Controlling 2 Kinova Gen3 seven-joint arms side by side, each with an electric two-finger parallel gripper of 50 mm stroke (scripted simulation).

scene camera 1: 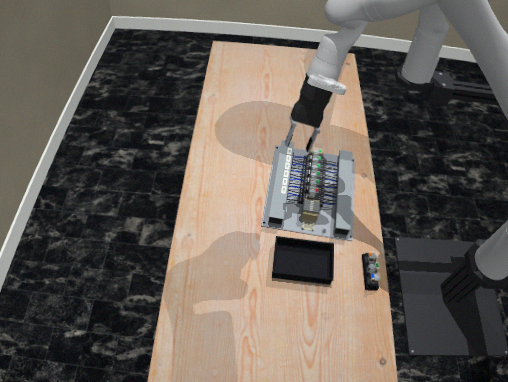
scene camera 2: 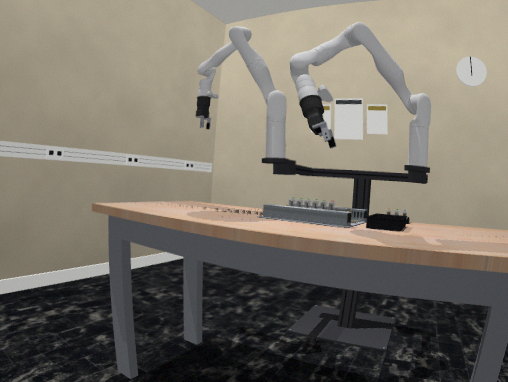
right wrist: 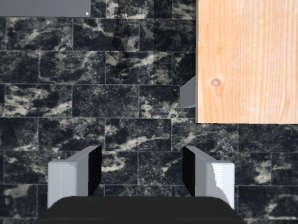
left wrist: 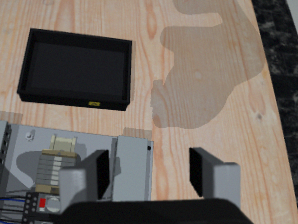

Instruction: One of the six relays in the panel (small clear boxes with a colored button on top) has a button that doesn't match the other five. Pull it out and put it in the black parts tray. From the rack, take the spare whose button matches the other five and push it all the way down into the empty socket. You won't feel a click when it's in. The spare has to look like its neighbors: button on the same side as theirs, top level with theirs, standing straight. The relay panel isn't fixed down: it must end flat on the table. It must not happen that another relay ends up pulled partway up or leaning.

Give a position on a relay panel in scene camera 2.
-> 340, 218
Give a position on a black parts tray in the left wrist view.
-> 60, 62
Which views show my left gripper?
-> Scene camera 1, scene camera 2 and the left wrist view only.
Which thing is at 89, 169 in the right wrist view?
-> My right gripper.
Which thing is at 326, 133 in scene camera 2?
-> My left gripper.
